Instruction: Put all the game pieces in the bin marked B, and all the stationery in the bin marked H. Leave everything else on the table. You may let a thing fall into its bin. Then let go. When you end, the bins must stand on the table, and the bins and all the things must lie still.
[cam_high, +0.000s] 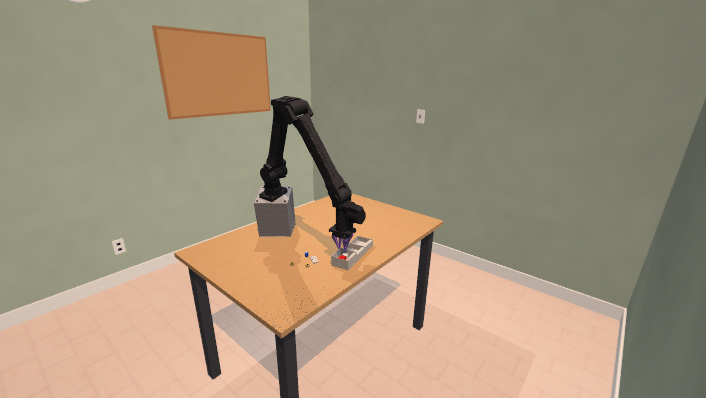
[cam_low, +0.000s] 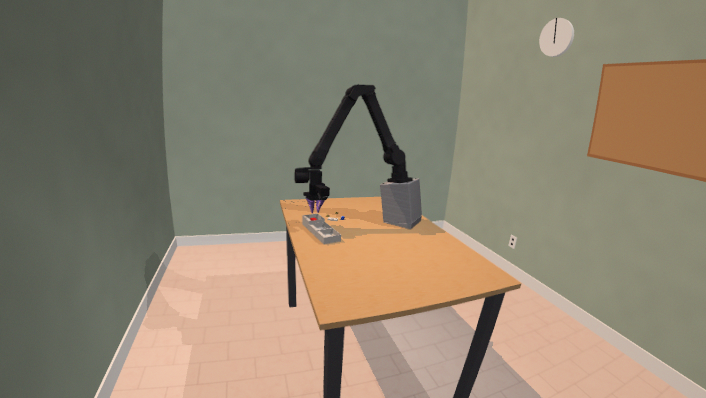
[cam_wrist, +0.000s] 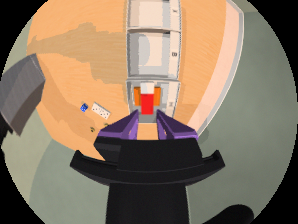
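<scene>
My hand is 1 cm to the right of the red piece and 5 cm above it. Also, from my hand: white domino 12 cm behind, 4 cm to the right, 7 cm below; then grey bin row 1 cm ahead, 9 cm to the left, 5 cm below; then orange block 6 cm below.
</scene>
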